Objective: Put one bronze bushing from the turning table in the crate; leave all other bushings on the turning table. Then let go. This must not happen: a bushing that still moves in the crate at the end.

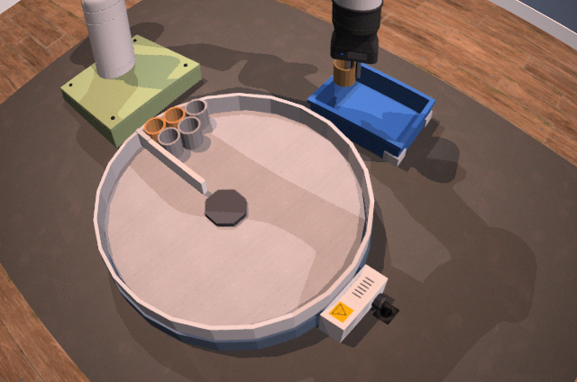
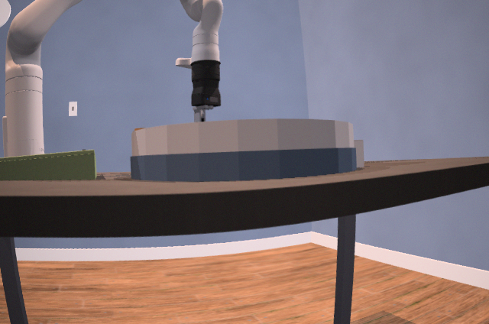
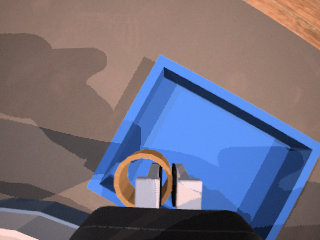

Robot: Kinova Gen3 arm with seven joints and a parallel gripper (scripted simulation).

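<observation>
My hand is 30 mm short of the blue crate, 20 mm to the right of it and 100 mm above it. The rest, counted from my hand: turning table 20 mm ahead, 310 mm to the right, 70 mm below.
</observation>
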